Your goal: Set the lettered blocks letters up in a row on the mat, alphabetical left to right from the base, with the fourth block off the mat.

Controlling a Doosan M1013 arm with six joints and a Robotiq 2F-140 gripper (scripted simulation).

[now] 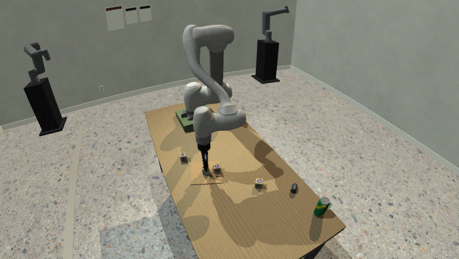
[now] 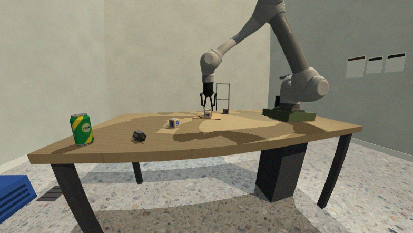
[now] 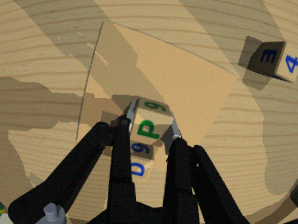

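The tan mat lies 4 cm below my hand. The rest, counted from my hand: D block: 7 cm to the left, 2 cm ahead, 1 cm below; blue-lettered block: 25 cm to the left, 24 cm ahead, 2 cm below; black object: 44 cm to the left, 36 cm ahead, 2 cm below.
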